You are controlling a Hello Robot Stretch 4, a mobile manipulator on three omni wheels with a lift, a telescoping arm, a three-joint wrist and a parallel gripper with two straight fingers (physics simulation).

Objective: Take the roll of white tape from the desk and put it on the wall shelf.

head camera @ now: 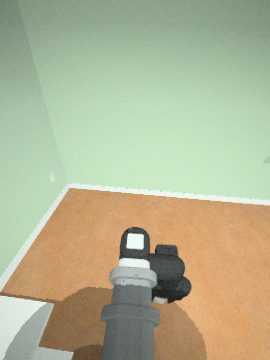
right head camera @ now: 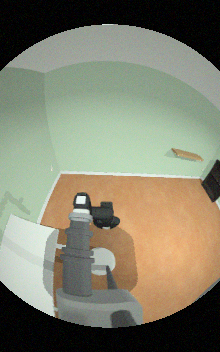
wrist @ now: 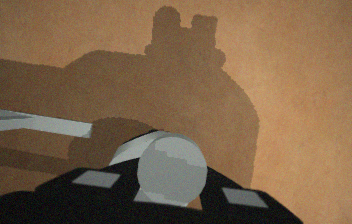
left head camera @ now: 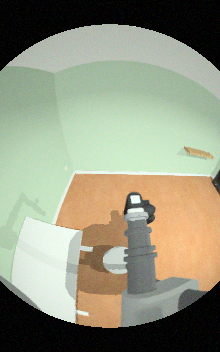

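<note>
My gripper (wrist: 171, 175) (head camera: 164, 296) (left head camera: 151, 218) (right head camera: 107, 225) is shut on the roll of white tape (wrist: 172, 167) (head camera: 160, 300) (right head camera: 106, 228), which shows as a pale grey disc between the dark fingers in the wrist view. The gripper hangs over the floor, to the right of the desk. The white desk (head camera: 20, 320) (left head camera: 45, 255) (right head camera: 22, 250) stands at the lower left. The wall shelf (left head camera: 199, 153) (right head camera: 188, 155) is a small wooden board on the far green wall, to the right and well beyond the gripper.
The telescoping arm (head camera: 131, 325) (left head camera: 141, 270) (right head camera: 77, 270) reaches forward. A pale bar (wrist: 55, 126) crosses the left of the wrist view. A dark object (left head camera: 217, 182) (right head camera: 213, 182) stands at the right edge. A room corner is at the left, with white skirting (head camera: 150, 192) along the wall.
</note>
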